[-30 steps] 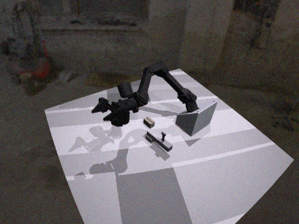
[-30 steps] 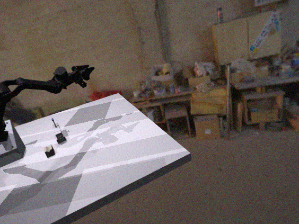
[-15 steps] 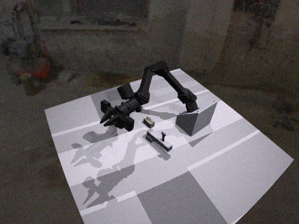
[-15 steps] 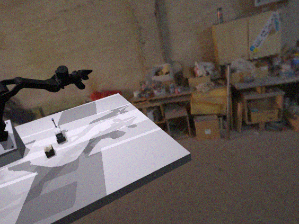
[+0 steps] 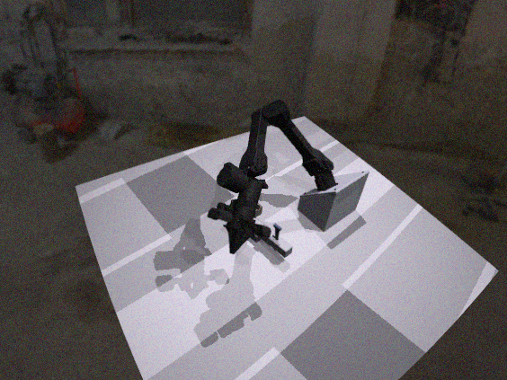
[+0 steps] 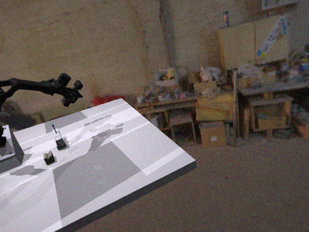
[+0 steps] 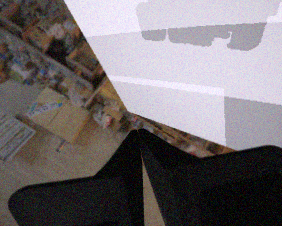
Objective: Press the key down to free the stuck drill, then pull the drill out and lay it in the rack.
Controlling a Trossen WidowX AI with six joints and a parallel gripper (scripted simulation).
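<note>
The blue key is 220 mm behind my gripper tip, 100 mm to the right of it and 130 mm below it. Also, from my gripper tip: grey housing 210 mm behind, 130 mm to the right, 190 mm below; rack 250 mm behind, 310 mm to the right, 210 mm below; drill 210 mm behind, 150 mm to the right, 180 mm below.
</note>
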